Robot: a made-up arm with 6 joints.
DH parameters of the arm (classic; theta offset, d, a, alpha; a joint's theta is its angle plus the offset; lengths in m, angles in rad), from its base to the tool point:
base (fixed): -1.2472 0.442 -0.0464 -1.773
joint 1: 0 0.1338 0.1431 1.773
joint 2: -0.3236 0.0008 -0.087 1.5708
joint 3: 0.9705 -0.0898 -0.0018 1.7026
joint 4: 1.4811 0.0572 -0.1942 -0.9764
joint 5: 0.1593 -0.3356 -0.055 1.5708
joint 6: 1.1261 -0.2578 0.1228 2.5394
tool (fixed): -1.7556 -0.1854 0 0
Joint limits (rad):
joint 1: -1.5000..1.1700
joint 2: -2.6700..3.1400
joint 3: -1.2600..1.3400
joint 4: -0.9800..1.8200
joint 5: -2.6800..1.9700
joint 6: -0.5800..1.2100
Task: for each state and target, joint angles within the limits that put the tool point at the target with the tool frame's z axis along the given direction. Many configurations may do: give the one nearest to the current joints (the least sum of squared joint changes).
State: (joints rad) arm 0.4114 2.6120 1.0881 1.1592 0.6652 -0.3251
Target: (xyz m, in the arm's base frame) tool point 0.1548 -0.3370 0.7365 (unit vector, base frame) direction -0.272 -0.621 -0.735
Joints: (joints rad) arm -0.1608 3.0400 1.0215 1.6650 -0.1175 0.2393
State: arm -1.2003 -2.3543 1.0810 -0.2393 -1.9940 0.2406
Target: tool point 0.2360 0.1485 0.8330 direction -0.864 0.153 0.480
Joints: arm -1.4964 -1.7285 1.0234 -0.9219 -2.6800 0.3657
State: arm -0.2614 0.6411 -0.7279 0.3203 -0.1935 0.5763
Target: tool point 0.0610 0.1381 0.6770 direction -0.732 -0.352 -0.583
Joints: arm -0.0380 1.1532 0.1316 1.0571 -0.9170 0.1019
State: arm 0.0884 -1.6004 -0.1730 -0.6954 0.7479 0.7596
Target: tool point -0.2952 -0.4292 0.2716 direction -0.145 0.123 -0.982
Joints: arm 0.6152 -2.4240 0.4431 -0.5663 1.3338 1.1739
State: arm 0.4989 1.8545 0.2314 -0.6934 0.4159 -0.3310
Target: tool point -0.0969 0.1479 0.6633 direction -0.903 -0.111 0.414
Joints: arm 0.9810 1.9754 0.1736 -0.2798 0.8776 -0.4537
